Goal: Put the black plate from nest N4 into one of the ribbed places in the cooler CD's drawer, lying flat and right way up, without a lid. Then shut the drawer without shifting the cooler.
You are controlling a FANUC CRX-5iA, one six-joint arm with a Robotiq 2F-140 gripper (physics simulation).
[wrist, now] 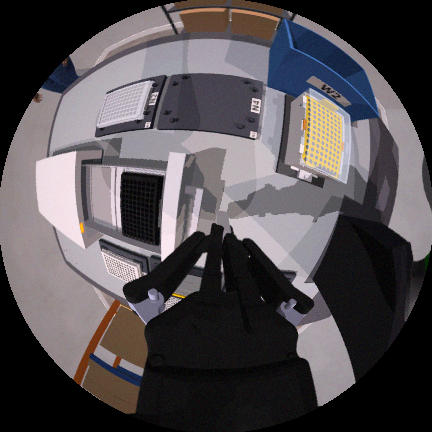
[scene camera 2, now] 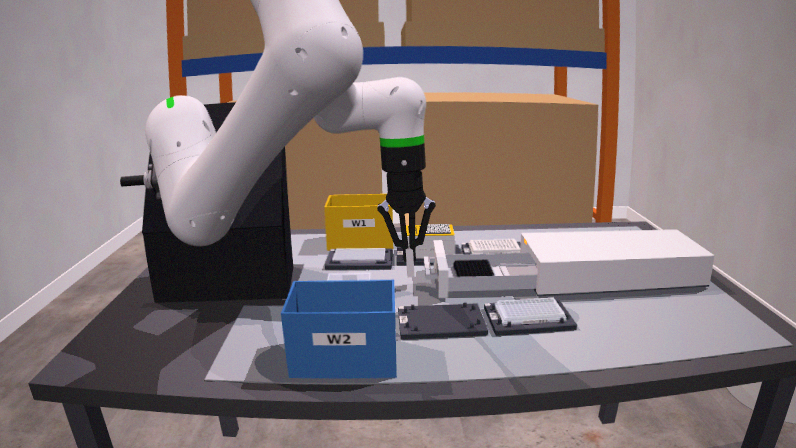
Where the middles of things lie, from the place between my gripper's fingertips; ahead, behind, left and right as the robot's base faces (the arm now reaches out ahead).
Scene:
The black plate (wrist: pixel 140 194) is 15 cm ahead of my hand. Also, from my hand: drawer (scene camera 2: pixel 512 271) 18 cm ahead, 1 cm to the right, 1 cm above; yellow-topped box (scene camera 2: pixel 444 232) 18 cm to the left, 7 cm ahead, 2 cm above; clear plate (scene camera 2: pixel 541 310) 21 cm to the right, 21 cm ahead, 1 cm below.

